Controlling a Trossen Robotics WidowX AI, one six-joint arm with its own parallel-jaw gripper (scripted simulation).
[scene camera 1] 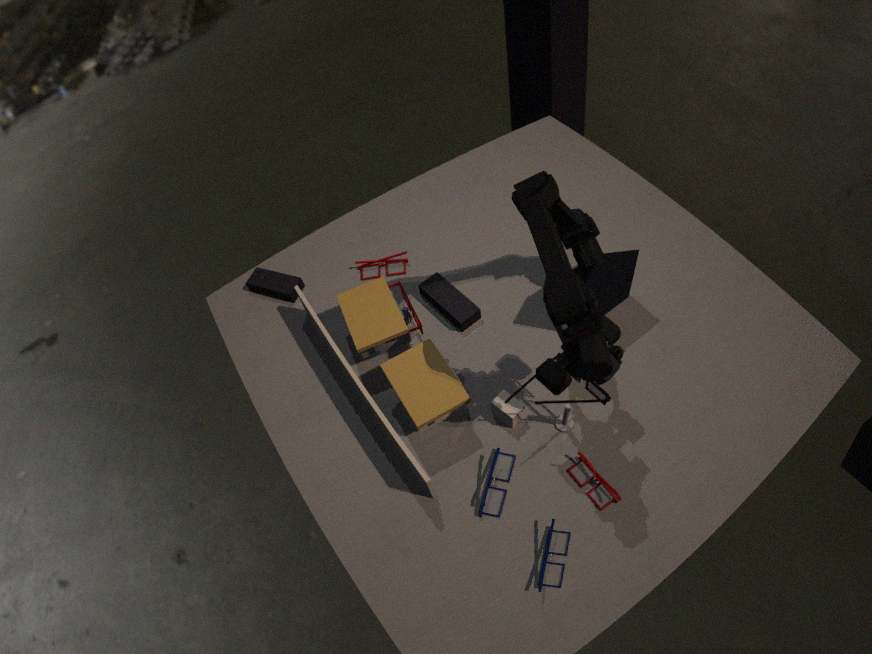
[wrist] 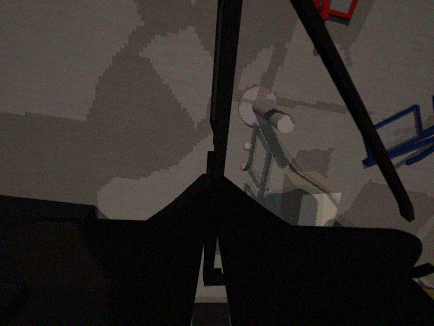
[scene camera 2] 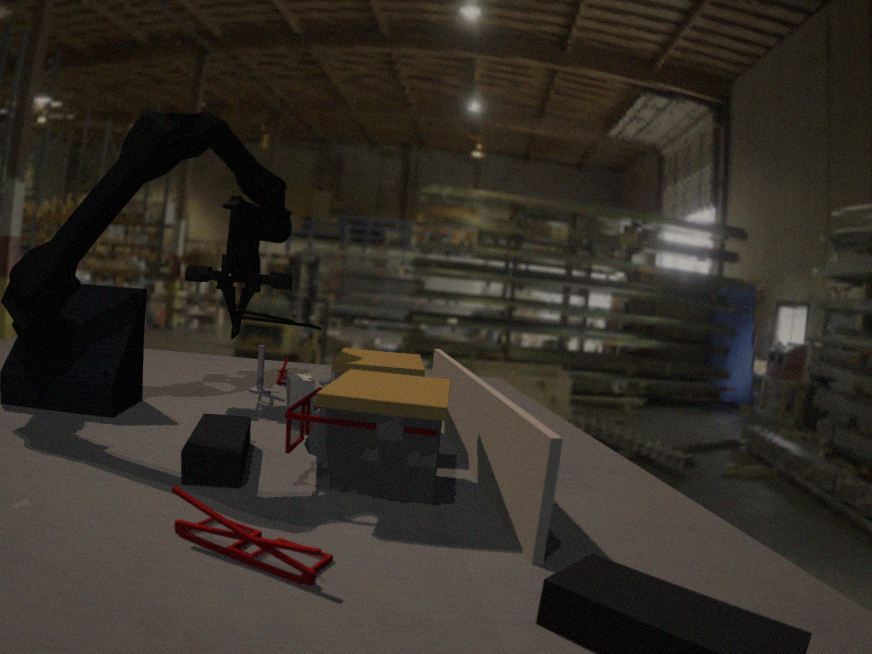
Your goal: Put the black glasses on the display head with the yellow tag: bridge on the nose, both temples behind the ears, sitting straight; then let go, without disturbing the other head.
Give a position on a white board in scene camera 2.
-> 514,458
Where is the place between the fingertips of my gripper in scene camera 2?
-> At 235,327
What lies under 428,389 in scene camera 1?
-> A display head.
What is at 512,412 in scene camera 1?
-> A white block.
